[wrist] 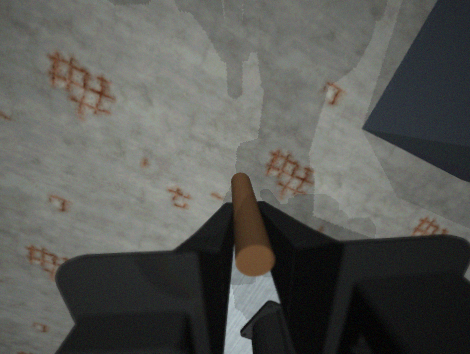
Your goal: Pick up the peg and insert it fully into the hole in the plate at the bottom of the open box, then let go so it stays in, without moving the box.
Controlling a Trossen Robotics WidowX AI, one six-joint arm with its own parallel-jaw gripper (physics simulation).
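Places are measured from the arm's base along level axes (x right, y ahead, z up), in metres.
Where they show: gripper, fingertip midpoint: [244,209]; arm's base, link origin: [275,324].
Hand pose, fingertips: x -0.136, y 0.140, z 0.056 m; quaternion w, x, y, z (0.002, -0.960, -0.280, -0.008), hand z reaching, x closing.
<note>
Each offset is from my fingertips to the top centre of the thing. "spot": to the spot under its first point. Level surfaces: height alone.
The peg @[dx -0.002, dy +0.003, dz +0.045 m] [252,235] is an orange-brown round rod. Its near end faces the camera and its narrower-looking far end points away, toward the mottled grey surface. My black gripper [244,209] is shut on the peg, with one fingertip on each side of it. The peg looks raised above the surface, though its height is hard to tell. The hole in the plate and the inside of the open box cannot be made out in the wrist view.
A dark blue, flat-sided object @[spot: dx +0.097, dy +0.142, dz -0.066 m] [425,85] stands at the upper right, cut off by the view's edge. A brushed silver-grey surface [252,295] shows between the fingers below the peg, with a black shape [272,327] in front. The mottled grey surface @[dz -0.110 m] [125,130] has rust-coloured marks and shadows.
</note>
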